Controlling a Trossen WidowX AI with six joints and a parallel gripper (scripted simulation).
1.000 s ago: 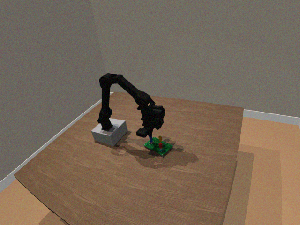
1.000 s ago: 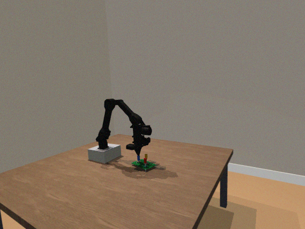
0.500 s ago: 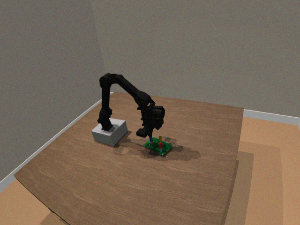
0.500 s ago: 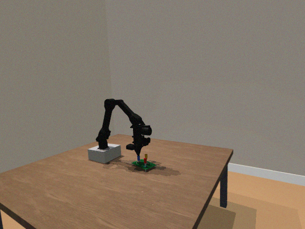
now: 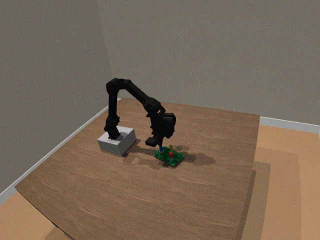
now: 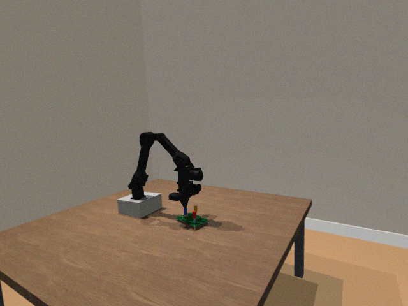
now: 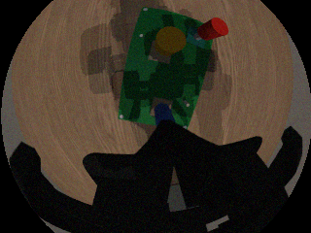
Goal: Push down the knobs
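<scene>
Right now my gripper tip is 10 mm above the blue knob. The rest, counted from my gripper tip: orange knob: 70 mm ahead, 10 mm to the right.
</scene>
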